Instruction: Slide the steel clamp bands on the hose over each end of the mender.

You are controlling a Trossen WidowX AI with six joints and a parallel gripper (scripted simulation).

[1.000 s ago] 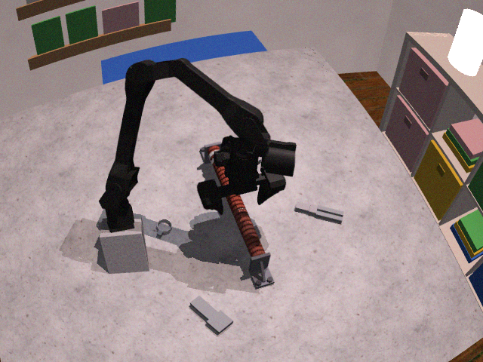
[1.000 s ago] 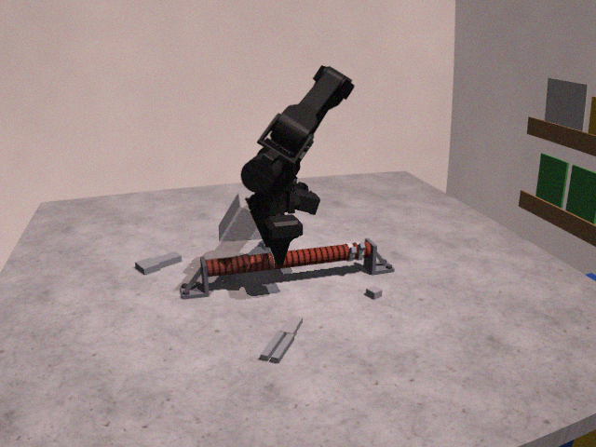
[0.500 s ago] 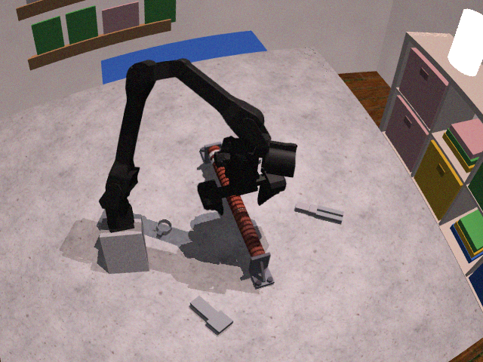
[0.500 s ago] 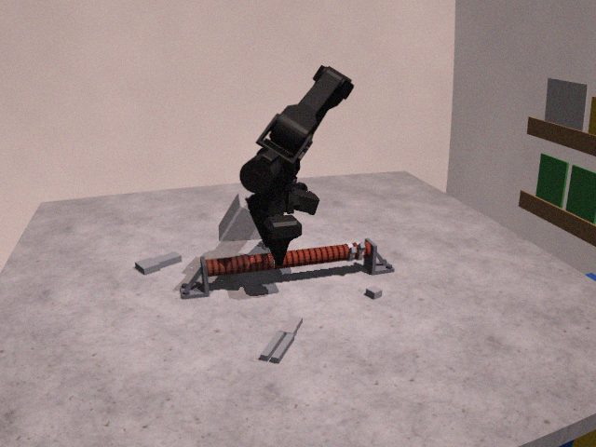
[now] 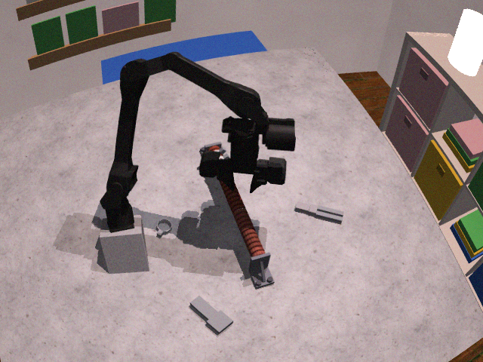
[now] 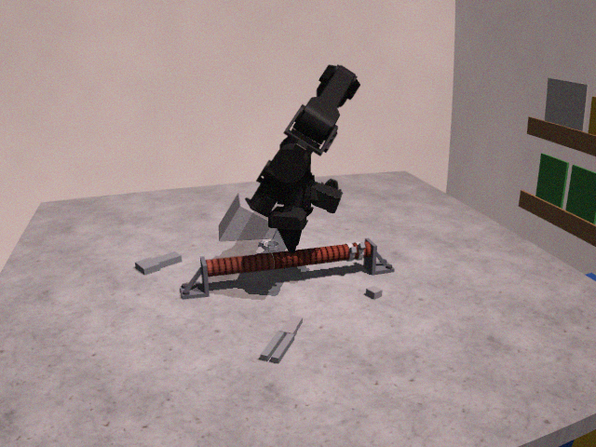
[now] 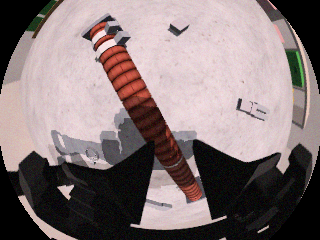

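My gripper is now 100 mm short of the small grey block, 130 mm to the right of it and 110 mm above it.
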